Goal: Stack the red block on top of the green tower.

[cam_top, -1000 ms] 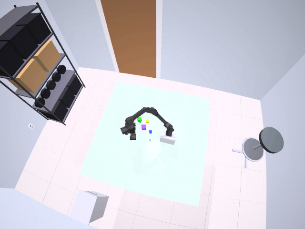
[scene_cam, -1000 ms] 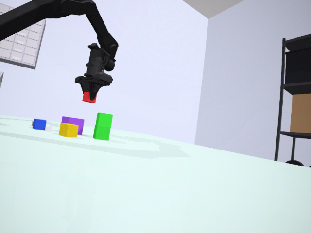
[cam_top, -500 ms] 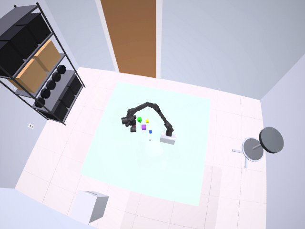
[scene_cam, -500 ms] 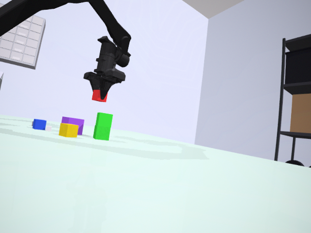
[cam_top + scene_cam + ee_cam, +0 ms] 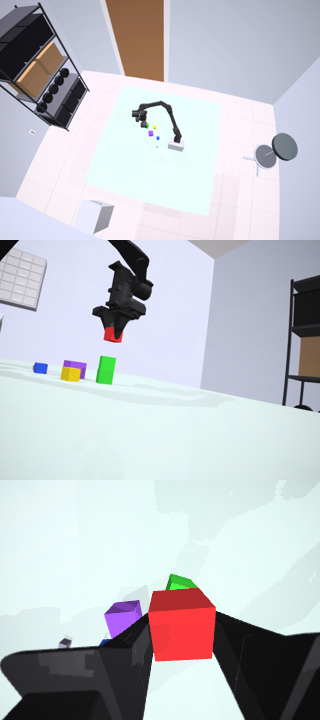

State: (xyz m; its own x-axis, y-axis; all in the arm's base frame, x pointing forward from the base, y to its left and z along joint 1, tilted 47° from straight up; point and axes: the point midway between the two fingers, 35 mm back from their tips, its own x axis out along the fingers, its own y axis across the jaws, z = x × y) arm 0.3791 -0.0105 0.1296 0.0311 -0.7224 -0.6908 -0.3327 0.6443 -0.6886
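Now: the yellow block 110 mm below my gripper tip, 100 mm behind it and 30 mm to the right of it. Round my gripper tip: blue block 170 mm behind, 110 mm below, 90 mm to the left; then purple block 100 mm below, 80 mm behind, 60 mm to the left; then red block 10 mm above.
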